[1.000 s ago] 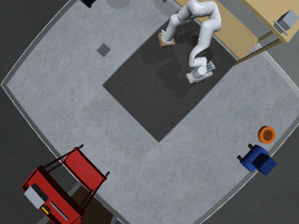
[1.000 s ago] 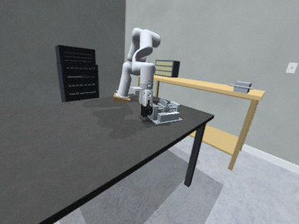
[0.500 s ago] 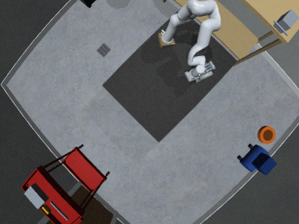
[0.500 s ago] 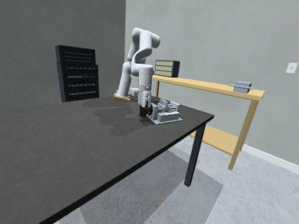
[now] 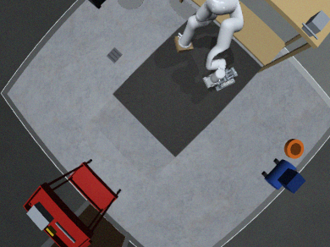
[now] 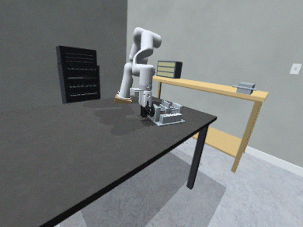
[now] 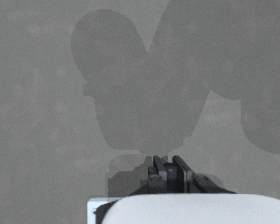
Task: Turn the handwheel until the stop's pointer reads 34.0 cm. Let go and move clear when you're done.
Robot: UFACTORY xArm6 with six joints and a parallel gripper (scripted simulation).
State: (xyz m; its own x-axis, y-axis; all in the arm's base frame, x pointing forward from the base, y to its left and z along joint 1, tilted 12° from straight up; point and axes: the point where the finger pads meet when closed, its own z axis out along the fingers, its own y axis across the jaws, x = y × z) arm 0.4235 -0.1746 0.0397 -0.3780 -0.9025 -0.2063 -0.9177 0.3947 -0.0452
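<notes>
Right now my hand is 10 mm short of the handwheel, 20 mm to the right of it and 10 mm below it. Round my hand: upright knob 10 mm to the left; sliding stop 80 mm ahead, 120 mm to the left, 40 mm above.
</notes>
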